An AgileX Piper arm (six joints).
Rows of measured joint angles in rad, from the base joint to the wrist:
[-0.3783, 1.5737, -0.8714, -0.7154, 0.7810, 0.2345]
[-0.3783, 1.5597, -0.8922, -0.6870, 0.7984, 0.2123]
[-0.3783, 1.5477, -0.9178, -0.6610, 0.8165, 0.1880]
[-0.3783, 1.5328, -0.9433, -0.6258, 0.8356, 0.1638]
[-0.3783, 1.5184, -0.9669, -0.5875, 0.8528, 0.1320]
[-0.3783, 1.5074, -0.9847, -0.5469, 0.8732, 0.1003]
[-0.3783, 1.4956, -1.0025, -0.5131, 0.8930, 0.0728]
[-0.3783, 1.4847, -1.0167, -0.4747, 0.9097, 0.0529]
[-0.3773, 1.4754, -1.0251, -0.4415, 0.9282, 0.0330]
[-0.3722, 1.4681, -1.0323, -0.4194, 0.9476, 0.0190]
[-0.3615, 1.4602, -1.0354, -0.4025, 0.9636, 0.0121]
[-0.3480, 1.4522, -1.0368, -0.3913, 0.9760, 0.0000]
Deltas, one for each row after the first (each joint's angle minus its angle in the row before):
[0.0000, -0.0140, -0.0208, 0.0284, 0.0174, -0.0222]
[0.0000, -0.0120, -0.0256, 0.0260, 0.0181, -0.0243]
[0.0000, -0.0149, -0.0255, 0.0352, 0.0191, -0.0242]
[0.0000, -0.0144, -0.0236, 0.0383, 0.0172, -0.0318]
[0.0000, -0.0110, -0.0178, 0.0406, 0.0204, -0.0317]
[0.0000, -0.0118, -0.0178, 0.0338, 0.0198, -0.0275]
[0.0000, -0.0109, -0.0142, 0.0384, 0.0167, -0.0199]
[0.0010, -0.0093, -0.0084, 0.0332, 0.0185, -0.0199]
[0.0051, -0.0073, -0.0072, 0.0221, 0.0194, -0.0140]
[0.0107, -0.0079, -0.0031, 0.0169, 0.0160, -0.0069]
[0.0135, -0.0080, -0.0014, 0.0112, 0.0124, -0.0121]

